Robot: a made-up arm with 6 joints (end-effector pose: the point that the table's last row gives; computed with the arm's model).
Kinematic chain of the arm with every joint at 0, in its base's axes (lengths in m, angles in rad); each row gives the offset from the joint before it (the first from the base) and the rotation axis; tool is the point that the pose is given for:
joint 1: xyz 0 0 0.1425 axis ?
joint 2: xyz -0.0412 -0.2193 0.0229 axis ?
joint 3: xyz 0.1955 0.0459 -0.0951 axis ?
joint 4: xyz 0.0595 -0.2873 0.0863 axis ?
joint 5: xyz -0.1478 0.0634 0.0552 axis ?
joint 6: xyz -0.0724 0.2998 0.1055 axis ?
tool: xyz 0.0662 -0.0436 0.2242
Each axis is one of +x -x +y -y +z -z.
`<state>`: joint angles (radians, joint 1 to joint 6).
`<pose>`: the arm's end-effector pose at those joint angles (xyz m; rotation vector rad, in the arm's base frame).
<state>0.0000 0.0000 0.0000 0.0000 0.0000 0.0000</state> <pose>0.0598 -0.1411 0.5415 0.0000 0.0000 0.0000</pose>
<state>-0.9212 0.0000 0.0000 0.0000 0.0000 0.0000</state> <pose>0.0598 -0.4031 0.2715 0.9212 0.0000 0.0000</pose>
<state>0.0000 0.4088 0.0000 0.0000 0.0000 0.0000</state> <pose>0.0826 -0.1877 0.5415 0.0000 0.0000 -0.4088</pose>
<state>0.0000 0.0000 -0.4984 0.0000 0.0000 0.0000</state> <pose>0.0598 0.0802 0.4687 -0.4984 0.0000 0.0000</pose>
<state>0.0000 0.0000 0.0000 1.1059 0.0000 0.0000</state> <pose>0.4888 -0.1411 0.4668 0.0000 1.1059 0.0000</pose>
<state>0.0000 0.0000 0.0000 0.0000 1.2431 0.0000</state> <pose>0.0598 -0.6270 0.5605 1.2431 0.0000 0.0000</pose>
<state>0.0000 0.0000 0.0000 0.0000 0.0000 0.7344</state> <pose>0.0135 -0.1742 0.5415 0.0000 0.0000 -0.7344</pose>
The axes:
joint 1: -x
joint 2: -z
joint 3: +x
joint 4: +y
joint 5: +x
joint 6: -z

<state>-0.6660 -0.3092 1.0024 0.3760 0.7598 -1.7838</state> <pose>0.4122 -0.6510 -0.1953 2.2614 -1.6180 1.2172</pose>
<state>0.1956 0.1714 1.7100 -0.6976 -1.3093 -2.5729</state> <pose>0.2026 0.0325 0.2896 -0.1073 -0.2608 1.7043</pose>
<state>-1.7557 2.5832 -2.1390 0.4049 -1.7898 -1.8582</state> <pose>-0.0401 -0.0012 0.0656 -0.3694 -0.6629 -1.1393</pose>
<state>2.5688 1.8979 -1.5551 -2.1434 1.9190 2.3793</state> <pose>-0.3479 0.6096 -0.1243 -1.2517 -2.2063 -1.1257</pose>
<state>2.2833 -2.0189 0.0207 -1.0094 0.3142 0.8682</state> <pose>0.1226 0.3066 0.3965 -0.9199 1.1345 0.3160</pose>
